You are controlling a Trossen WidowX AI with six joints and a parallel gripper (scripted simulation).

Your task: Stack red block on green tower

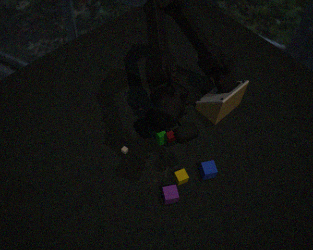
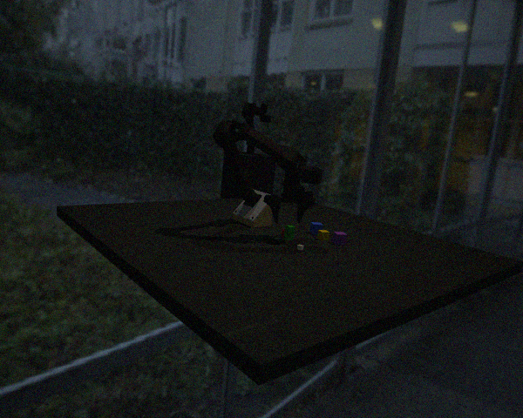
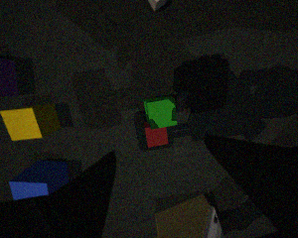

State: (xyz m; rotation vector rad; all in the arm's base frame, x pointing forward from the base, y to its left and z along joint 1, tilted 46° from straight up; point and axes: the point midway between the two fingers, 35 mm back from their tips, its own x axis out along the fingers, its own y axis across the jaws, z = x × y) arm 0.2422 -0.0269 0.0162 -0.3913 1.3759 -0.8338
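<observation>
Now: gripper tip 40 mm above the red block. The rest, counted from my gripper tip: blue block 160 mm to the left, 30 mm below; then yellow block 120 mm to the left, 80 mm ahead, 40 mm below; then small white cube 140 mm ahead, 70 mm to the right, 50 mm below.
</observation>
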